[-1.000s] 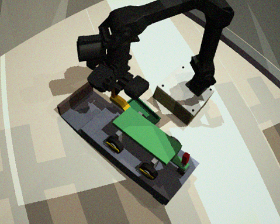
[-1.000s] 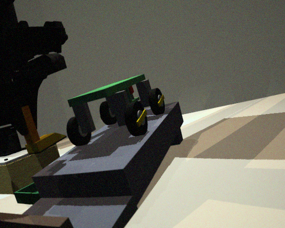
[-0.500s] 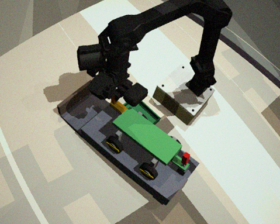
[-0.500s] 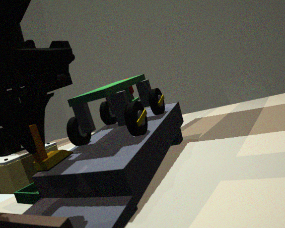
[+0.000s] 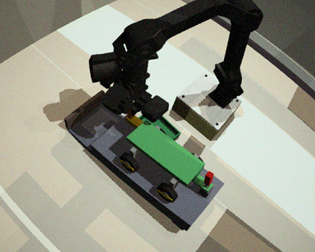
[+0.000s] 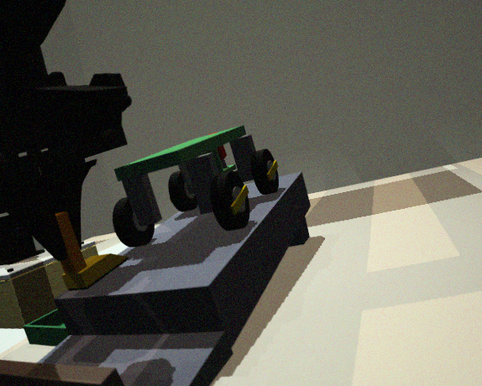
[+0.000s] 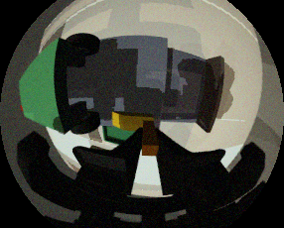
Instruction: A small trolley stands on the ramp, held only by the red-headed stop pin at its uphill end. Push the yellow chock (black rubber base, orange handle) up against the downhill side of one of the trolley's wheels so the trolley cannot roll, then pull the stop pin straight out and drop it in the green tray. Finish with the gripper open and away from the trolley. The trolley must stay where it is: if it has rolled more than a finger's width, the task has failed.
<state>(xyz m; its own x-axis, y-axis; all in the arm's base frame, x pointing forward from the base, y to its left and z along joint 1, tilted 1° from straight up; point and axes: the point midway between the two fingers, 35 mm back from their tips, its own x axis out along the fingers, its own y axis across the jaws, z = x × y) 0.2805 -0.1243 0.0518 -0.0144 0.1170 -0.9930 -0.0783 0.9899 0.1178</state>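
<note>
Now: the red-headed stop pin 2 cm ahead of my gripper tip, 27 cm to the left of it and 5 cm above it. From my gripper tip the other things lie so: yellow chock (2 cm to the left, 1 cm below); then brown end wall (7 cm ahead, 12 cm to the right, 6 cm below); then green tray (7 cm behind, 6 cm to the left, 9 cm below).
</note>
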